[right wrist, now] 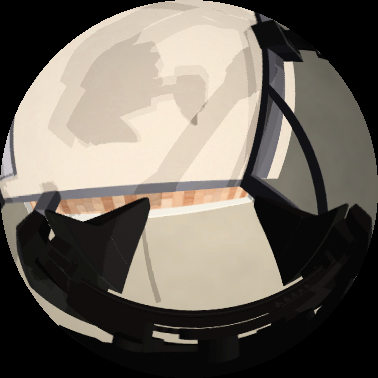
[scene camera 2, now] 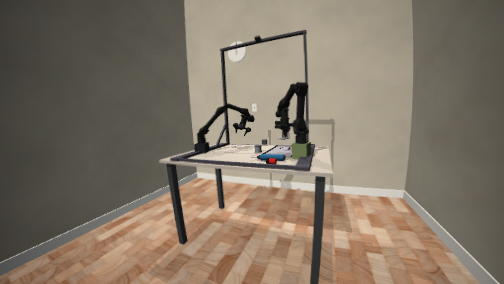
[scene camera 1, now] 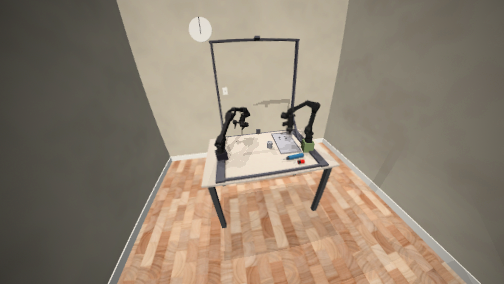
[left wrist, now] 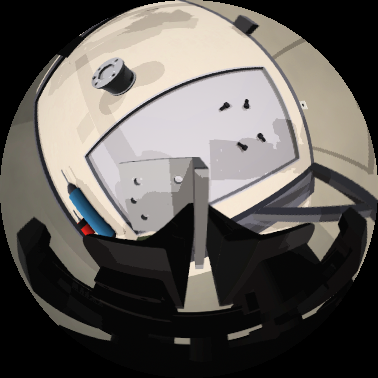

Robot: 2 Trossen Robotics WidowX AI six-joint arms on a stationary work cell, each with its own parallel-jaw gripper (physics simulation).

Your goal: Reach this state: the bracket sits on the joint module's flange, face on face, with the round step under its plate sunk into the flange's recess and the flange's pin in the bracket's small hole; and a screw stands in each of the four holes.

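Observation:
My left gripper is shut on the upright wall of the grey bracket and holds it in the air above the tray. The bracket's holed plate extends to the left in the left wrist view. The joint module stands upright on the table, apart from the bracket, its round flange facing up. Several black screws, including one screw and another screw, lie loose on the tray. My right gripper is open and empty, raised above the table at the picture's left in both scene views.
The pale tray lies right of the module in scene camera 1. A blue screwdriver and a red-and-black object lie near the front edge. A green block sits under the left arm.

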